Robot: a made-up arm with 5 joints. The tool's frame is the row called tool. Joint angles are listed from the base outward. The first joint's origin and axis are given. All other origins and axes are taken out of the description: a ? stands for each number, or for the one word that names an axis. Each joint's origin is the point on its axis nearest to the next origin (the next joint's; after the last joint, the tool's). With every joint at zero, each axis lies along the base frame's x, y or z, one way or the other. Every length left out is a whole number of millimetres.
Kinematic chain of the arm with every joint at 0, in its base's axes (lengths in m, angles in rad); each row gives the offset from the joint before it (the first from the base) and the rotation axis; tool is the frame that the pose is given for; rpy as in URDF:
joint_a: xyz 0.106 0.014 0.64 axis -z
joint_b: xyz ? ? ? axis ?
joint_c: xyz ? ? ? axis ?
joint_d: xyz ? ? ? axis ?
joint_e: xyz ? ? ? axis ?
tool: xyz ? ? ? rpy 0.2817 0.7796 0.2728
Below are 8 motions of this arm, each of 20 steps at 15 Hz.
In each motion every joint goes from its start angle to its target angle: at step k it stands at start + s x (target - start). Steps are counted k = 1, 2, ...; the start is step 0. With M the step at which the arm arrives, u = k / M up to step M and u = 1 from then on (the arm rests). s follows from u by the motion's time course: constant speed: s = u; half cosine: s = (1 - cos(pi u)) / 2; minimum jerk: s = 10 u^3 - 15 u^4 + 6 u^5.
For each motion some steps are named. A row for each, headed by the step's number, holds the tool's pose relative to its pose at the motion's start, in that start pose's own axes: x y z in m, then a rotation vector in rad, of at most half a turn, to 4 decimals.
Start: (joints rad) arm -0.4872 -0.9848 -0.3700 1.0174 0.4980
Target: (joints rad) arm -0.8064 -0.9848 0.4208 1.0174 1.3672
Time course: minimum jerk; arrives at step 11
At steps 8, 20:
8: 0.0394 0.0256 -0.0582 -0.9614 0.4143 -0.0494
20: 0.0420 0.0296 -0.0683 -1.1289 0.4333 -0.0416

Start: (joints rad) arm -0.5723 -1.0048 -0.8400 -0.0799 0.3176
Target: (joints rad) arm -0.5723 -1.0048 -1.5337 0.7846 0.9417
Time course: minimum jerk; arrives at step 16
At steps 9, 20:
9: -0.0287 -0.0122 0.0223 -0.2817 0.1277 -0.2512
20: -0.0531 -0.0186 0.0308 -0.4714 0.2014 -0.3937

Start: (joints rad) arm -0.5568 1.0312 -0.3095 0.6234 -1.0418
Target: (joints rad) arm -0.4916 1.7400 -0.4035 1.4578 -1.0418
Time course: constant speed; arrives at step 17
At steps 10, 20:
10: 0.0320 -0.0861 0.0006 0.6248 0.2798 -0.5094
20: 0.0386 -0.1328 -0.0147 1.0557 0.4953 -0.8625

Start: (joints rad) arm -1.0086 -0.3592 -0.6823 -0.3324 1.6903
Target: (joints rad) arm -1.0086 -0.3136 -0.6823 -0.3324 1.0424
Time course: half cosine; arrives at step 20
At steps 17, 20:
17: -0.0031 0.0264 0.0008 0.3908 -0.0268 0.4729
20: -0.0034 0.0278 0.0009 0.4135 -0.0275 0.5000

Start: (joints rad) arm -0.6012 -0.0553 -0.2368 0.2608 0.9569
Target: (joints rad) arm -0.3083 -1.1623 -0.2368 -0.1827 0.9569
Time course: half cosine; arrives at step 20
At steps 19, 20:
19: -0.2553 -0.0920 -0.0981 0.6772 -0.9386 -1.0498
20: -0.2569 -0.0914 -0.0992 0.6799 -0.9448 -1.0569

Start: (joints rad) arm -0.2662 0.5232 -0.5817 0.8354 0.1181
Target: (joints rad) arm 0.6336 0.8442 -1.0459 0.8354 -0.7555
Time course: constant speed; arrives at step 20
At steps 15, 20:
15: 0.0007 -0.1851 0.0046 1.0504 -0.3849 0.4689
20: 0.0006 -0.2468 -0.0244 1.3627 -0.5900 0.6115

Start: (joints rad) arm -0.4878 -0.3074 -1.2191 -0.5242 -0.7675
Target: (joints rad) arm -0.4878 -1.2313 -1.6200 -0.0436 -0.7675
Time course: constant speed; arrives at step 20
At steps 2, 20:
2: 0.0028 0.0220 0.0265 -0.0528 -0.0478 0.0453
20: -0.0927 0.2647 0.1714 -0.5285 -0.4781 0.4525

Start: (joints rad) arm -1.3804 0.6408 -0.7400 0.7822 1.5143
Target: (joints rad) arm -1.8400 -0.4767 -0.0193 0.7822 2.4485
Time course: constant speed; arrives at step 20
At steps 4, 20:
4: -0.0510 -0.0141 -0.0100 -0.1214 -0.0683 -0.2254
20: -0.2117 0.0107 -0.1122 -0.4278 -0.2558 -1.1700

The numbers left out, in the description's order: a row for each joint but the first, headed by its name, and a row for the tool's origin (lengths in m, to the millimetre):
joint_b: xyz 0.021 0.044 0, axis +y
joint_c: xyz 0.074 0 0.154, axis +y
joint_d: xyz 0.094 0 -0.019, axis +y
joint_e: xyz 0.059 0 -0.028, axis -x
tool: xyz 0 0.004 -0.022

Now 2 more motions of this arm.
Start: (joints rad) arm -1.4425 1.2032 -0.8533 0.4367 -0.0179
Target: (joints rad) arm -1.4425 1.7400 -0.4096 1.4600 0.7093
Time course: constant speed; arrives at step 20
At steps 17, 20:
17: 0.0364 -0.0383 -0.1665 -0.3461 1.7456 -0.1366
20: 0.0281 -0.0404 -0.1833 -0.4347 2.0403 -0.0287

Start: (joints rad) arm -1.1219 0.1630 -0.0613 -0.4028 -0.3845
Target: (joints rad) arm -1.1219 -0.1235 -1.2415 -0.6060 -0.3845
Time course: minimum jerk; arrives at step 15
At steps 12, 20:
12: -0.1890 0.1469 0.1158 -0.6943 -1.3092 0.5282
20: -0.2053 0.1542 0.1124 -0.7370 -1.3896 0.5607

